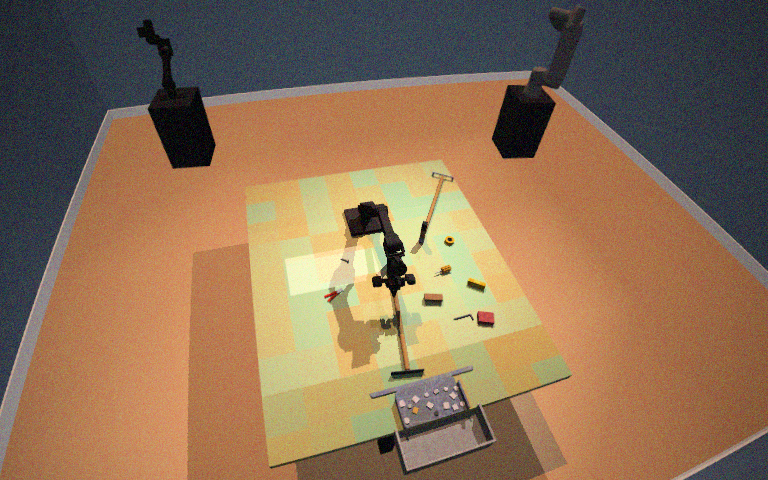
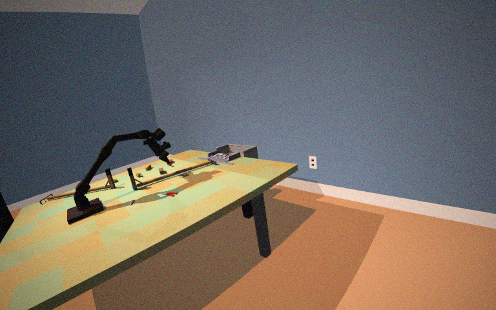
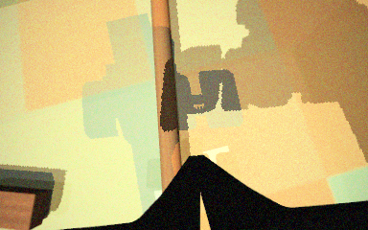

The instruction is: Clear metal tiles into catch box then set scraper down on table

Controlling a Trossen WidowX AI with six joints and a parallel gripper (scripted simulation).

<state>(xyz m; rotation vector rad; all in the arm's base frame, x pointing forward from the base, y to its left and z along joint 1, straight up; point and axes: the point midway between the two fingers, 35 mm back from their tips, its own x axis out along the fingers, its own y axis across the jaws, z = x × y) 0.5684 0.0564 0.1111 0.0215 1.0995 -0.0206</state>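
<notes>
My gripper tip is now 4 cm above the long scraper, 2 cm to the right of it and 2 cm short of it. Also, from my gripper tip: orange screwdriver: 30 cm to the left, 19 cm behind, 9 cm below; hex key: 34 cm to the left, 10 cm below, 9 cm ahead; brown block: 20 cm to the left, 9 cm below, 3 cm behind.
</notes>
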